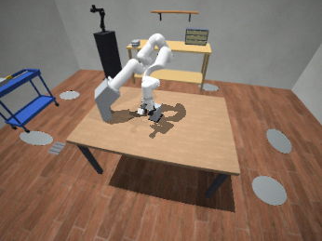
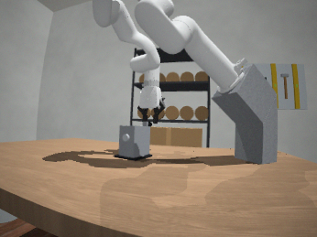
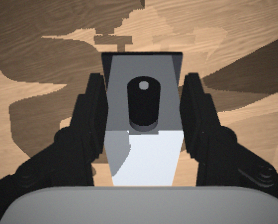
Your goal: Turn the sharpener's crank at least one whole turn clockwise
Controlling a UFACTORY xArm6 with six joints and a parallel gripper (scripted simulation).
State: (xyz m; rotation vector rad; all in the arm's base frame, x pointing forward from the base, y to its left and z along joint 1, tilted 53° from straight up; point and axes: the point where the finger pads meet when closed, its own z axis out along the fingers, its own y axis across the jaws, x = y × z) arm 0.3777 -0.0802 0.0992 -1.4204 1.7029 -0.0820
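Right now the crank knob is 2 cm to the left of my hand and 2 cm below it.
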